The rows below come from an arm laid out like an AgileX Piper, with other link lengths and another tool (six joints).
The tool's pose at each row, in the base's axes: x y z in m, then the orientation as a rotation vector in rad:
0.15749 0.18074 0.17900 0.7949 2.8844 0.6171
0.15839 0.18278 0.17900 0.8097 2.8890 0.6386
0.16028 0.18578 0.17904 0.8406 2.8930 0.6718
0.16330 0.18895 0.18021 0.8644 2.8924 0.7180
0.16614 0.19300 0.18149 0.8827 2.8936 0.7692
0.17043 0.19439 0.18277 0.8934 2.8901 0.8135
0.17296 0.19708 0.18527 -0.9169 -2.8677 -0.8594
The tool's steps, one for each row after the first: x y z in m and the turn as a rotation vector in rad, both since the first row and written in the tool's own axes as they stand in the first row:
0.00026 0.00202 0.00090 -0.0090 0.0134 0.0114
0.00016 0.00528 0.00229 -0.0230 0.0326 0.0342
-0.00080 0.00967 0.00292 -0.0462 0.0523 0.0532
-0.00116 0.01470 0.00373 -0.0715 0.0754 0.0689
-0.00412 0.01833 0.00386 -0.0953 0.0914 0.0791
-0.00488 0.02265 0.00301 -0.1202 0.1141 0.1024

